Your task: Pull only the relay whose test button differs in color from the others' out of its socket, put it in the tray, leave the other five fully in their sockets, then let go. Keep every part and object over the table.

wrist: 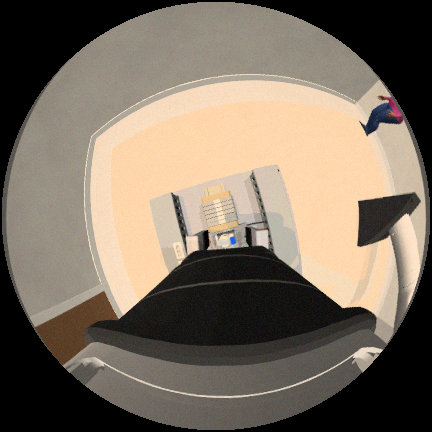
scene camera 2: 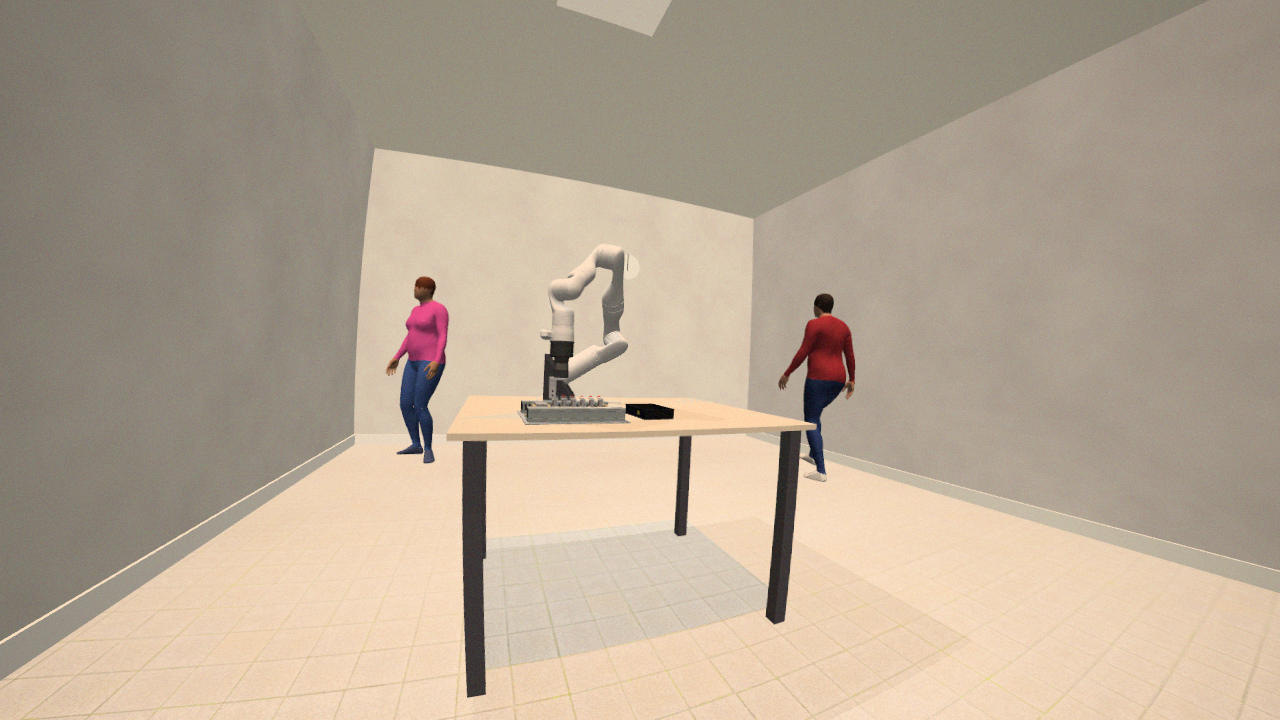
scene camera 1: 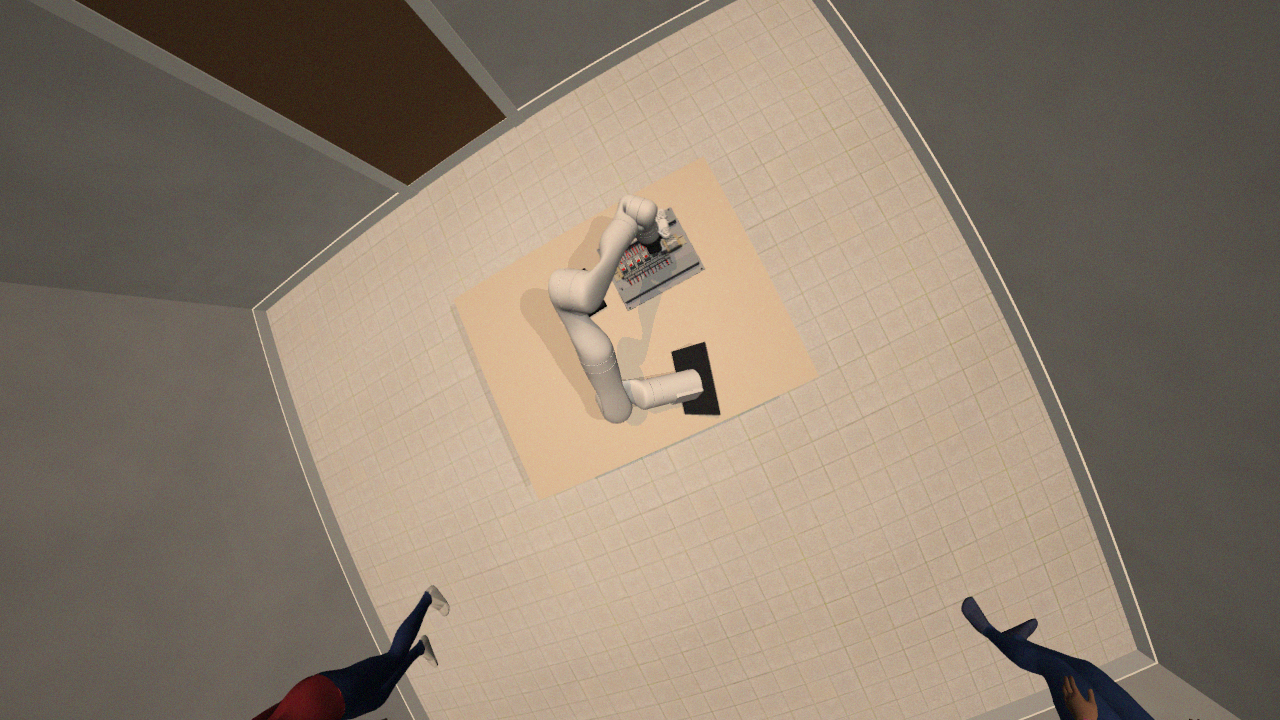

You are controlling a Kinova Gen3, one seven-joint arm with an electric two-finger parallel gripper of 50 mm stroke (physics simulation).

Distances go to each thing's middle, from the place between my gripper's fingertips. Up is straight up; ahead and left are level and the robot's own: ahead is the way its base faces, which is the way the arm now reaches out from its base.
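My gripper is 60 mm above the grey panel (wrist: 239, 185) now, and it's 60 mm to the right of the panel as well.
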